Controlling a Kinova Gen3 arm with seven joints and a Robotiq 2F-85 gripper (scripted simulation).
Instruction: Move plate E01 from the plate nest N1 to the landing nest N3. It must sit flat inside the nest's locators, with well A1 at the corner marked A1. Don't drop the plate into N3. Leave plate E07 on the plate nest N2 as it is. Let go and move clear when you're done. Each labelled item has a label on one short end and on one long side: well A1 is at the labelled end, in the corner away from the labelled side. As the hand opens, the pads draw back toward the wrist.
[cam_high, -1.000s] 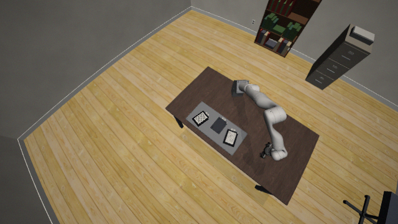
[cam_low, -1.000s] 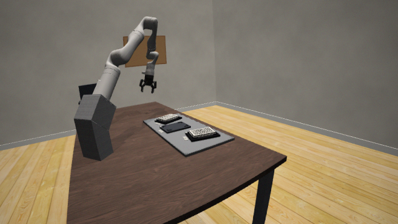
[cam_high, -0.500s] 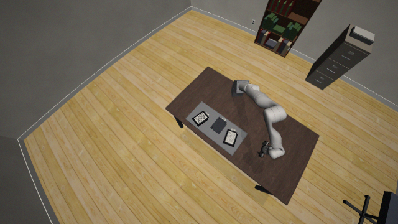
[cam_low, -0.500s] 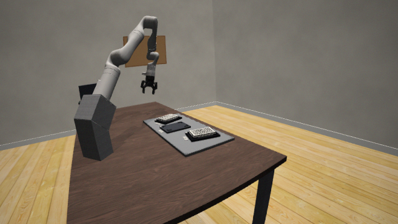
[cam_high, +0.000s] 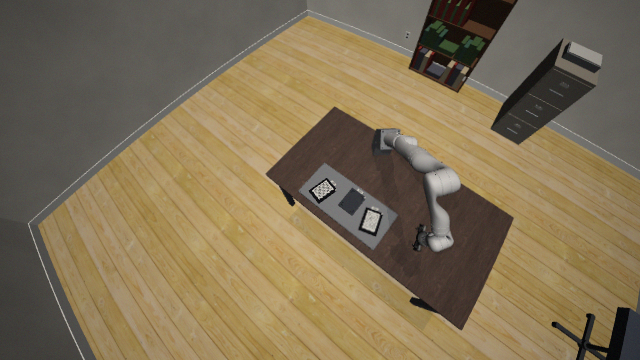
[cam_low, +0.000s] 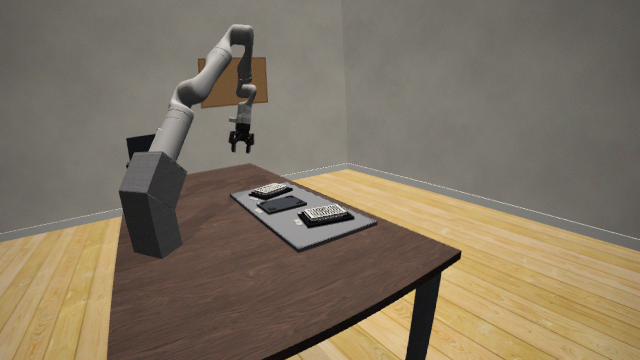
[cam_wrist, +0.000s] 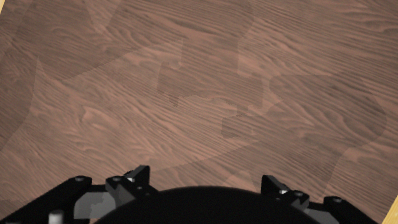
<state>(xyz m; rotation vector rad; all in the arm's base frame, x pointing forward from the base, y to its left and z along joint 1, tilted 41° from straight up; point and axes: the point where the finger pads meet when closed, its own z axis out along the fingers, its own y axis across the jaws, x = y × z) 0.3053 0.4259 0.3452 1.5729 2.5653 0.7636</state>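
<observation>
My gripper is now 240 mm to the left of the plate, 150 mm above it and 100 mm short of it. Also, from my hand: plate nest N1 (240 mm to the right, 160 mm below, 100 mm ahead); then N1 label (290 mm to the right, 160 mm below, 10 mm ahead); then A1 mark (390 mm to the right, 150 mm below, 20 mm ahead).
</observation>
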